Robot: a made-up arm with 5 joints. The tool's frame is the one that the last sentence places.
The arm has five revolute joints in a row. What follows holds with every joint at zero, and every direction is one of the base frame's.
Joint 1 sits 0.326 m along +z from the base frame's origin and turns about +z.
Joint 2 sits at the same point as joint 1 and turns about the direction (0, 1, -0.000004).
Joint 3 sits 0.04 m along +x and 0.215 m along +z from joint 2 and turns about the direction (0, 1, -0.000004).
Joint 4 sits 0.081 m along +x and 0.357 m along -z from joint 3 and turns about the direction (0, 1, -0.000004).
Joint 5 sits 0.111 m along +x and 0.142 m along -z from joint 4 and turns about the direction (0, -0.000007, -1).
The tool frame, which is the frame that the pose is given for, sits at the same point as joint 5; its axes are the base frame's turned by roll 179.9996, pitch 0 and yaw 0 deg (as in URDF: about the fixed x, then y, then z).
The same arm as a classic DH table. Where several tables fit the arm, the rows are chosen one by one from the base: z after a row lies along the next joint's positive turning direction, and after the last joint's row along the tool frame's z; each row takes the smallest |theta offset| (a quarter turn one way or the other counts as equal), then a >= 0, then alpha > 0; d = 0 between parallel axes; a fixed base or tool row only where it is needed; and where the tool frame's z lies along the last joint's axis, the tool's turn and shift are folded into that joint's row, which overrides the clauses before.
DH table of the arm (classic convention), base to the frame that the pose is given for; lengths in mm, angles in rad. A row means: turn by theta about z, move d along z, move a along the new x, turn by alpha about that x. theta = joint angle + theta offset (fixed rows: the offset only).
joint 1: theta_offset 0; d 326; a 0; alpha -1.5708
joint 2: theta_offset -1.3869; d 0; a 218.7; alpha 0
joint 3: theta_offset -0.4071; d 0; a -366.1; alpha 0
joint 4: theta_offset -1.3477; d 0; a -111; alpha 1.5708
joint 5: theta_offset 3.1416; d 142; a 0; alpha 0

